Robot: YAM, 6 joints.
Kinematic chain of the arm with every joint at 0, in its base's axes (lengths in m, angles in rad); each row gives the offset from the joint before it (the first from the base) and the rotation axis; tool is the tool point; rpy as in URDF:
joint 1: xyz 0 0 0.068 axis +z
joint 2: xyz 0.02 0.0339 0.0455 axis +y
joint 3: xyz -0.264 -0.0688 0 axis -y
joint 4: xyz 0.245 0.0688 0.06 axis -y
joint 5: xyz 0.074 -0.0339 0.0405 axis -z
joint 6: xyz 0.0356 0 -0.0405 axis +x
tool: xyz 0 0 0 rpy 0 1.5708 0
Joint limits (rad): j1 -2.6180..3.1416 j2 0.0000..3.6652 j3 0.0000..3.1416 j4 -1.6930..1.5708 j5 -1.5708..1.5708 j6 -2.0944..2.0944
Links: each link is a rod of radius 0.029 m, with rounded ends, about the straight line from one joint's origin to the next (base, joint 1, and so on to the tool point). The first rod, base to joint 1, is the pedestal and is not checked.
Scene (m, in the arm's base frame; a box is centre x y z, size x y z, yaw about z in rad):
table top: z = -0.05
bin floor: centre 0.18 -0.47 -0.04 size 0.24 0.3 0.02 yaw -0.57
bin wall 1: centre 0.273 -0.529 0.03 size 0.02 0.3 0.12 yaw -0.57
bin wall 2: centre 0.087 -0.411 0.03 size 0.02 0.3 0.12 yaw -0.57
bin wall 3: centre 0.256 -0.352 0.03 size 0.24 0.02 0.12 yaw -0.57
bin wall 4: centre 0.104 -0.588 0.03 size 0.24 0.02 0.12 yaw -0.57
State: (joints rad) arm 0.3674 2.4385 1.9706 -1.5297 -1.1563 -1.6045
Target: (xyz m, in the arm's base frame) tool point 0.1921 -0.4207 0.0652
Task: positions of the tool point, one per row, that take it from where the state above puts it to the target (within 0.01 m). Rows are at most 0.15 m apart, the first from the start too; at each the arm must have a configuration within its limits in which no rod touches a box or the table.
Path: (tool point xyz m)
1: 0.4302 0.0777 0.1514
2: 0.4408 -0.0379 0.1560
3: 0.4205 -0.1534 0.1609
4: 0.3700 -0.2609 0.1660
5: 0.2922 -0.3522 0.1713
6: 0.1921 -0.4207 0.1768
7: 0.1921 -0.4207 0.0652

